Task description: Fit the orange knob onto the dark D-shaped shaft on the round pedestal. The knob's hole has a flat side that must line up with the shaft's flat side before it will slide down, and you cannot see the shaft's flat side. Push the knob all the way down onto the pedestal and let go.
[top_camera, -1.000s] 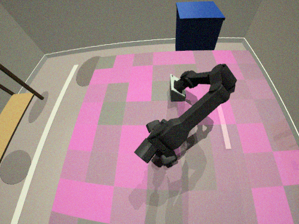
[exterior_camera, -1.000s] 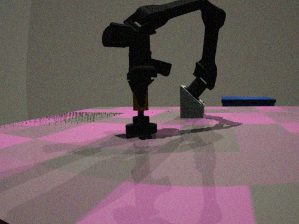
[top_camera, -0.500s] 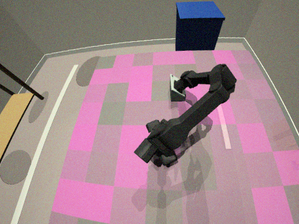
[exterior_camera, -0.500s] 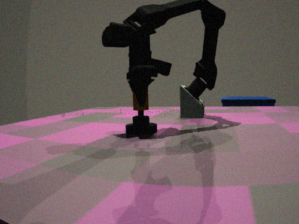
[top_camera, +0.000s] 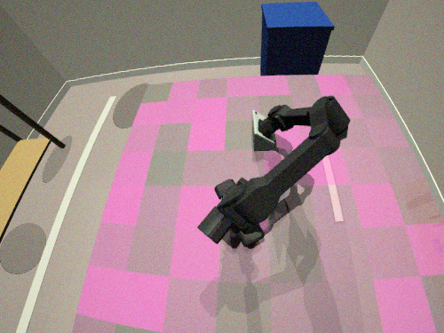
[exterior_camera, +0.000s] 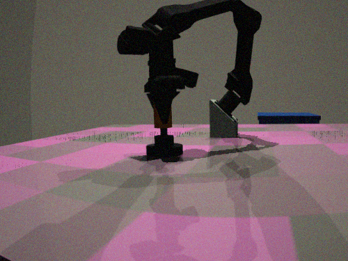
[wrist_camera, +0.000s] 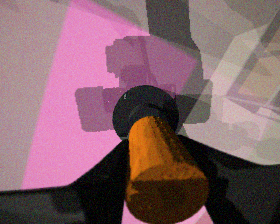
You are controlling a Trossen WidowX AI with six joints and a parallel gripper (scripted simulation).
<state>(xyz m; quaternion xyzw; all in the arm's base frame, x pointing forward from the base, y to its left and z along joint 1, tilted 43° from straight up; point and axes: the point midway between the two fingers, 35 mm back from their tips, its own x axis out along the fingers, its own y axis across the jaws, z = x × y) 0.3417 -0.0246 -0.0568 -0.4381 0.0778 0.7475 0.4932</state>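
The orange knob is 2 cm above my gripper tip. Also, from my gripper tip: round pedestal (4 cm below).
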